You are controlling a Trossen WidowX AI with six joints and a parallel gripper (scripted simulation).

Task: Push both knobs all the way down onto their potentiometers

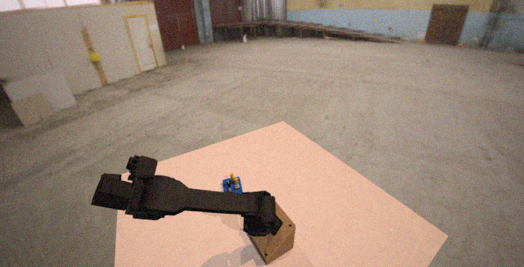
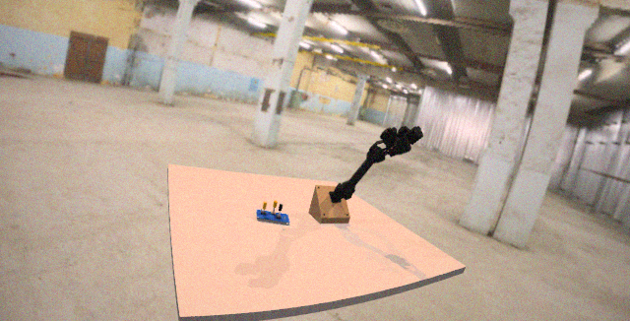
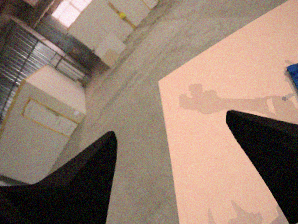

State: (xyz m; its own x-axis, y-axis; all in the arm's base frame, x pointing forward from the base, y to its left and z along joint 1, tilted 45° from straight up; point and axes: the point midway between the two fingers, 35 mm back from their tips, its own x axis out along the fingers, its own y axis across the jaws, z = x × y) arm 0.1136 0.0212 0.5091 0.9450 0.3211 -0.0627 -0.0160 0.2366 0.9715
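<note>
My gripper tip is 170 mm short of the black knob, 350 mm to the left of it and 370 mm above it.
</note>
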